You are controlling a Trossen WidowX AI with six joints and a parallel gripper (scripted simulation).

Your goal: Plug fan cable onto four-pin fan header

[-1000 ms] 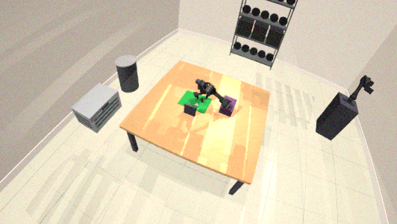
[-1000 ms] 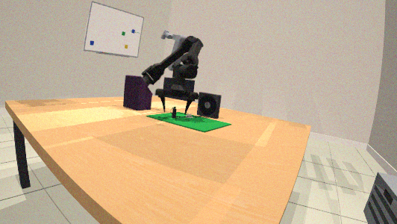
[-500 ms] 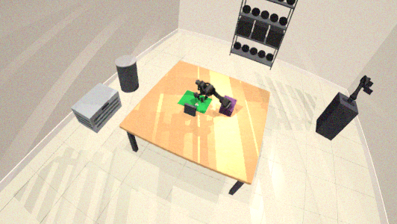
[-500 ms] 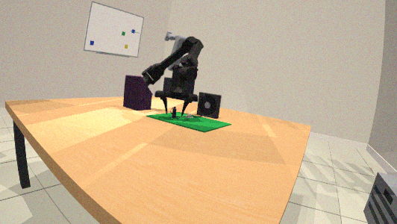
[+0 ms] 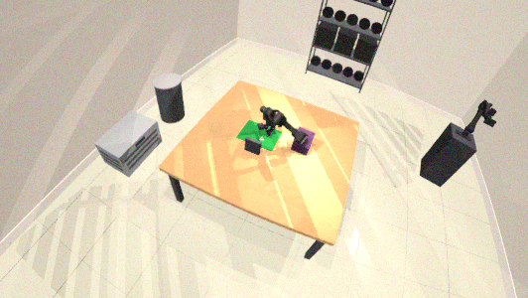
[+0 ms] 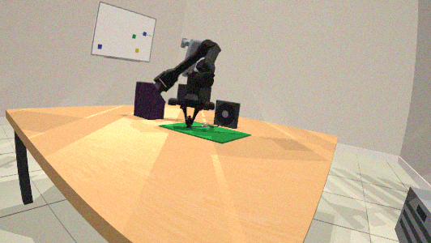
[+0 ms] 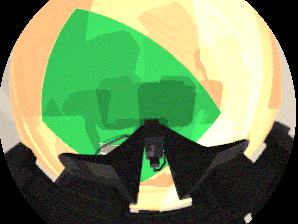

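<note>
Now: the green board 50 mm ahead of my gripper tip, 50 mm to the left of it and 30 mm below it. The rest, counted from my gripper tip: black square fan (230 mm to the left, 40 mm above); then dark fan plug (10 mm behind, 10 mm to the left, 10 mm above).
</note>
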